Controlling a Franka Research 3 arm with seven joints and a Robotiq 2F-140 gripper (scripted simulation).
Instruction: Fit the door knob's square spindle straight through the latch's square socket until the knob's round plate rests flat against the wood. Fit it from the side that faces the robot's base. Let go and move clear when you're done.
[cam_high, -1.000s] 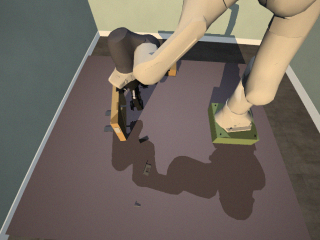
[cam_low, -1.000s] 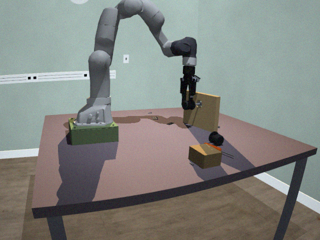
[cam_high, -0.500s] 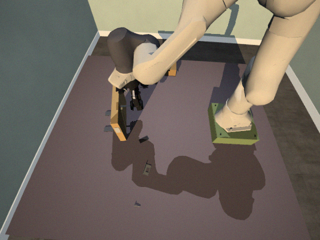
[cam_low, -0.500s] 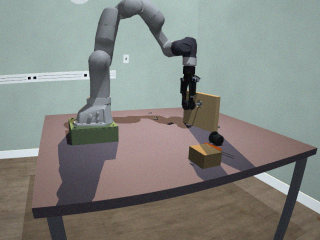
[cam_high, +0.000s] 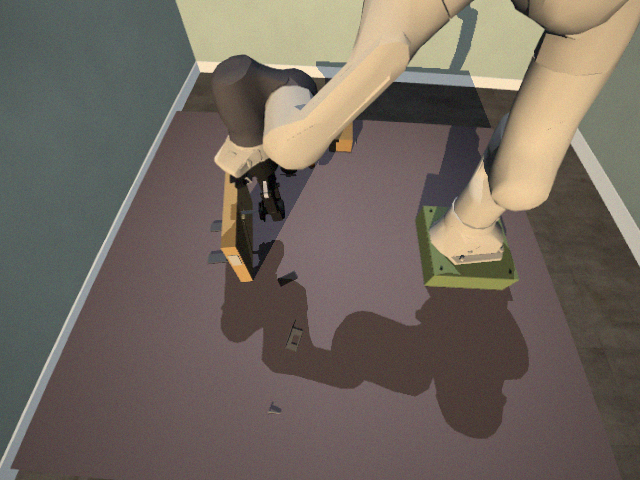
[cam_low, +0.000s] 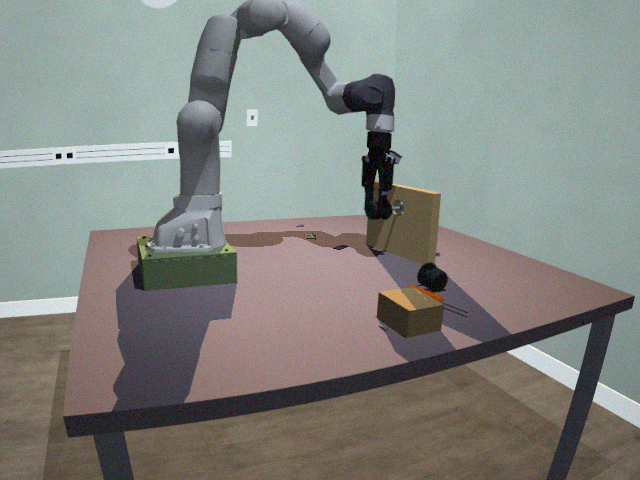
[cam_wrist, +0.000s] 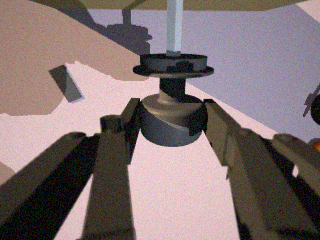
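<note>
Right now the wooden door panel is 110 mm ahead of my hand, 20 mm to the left of it and 50 mm below it.
</note>
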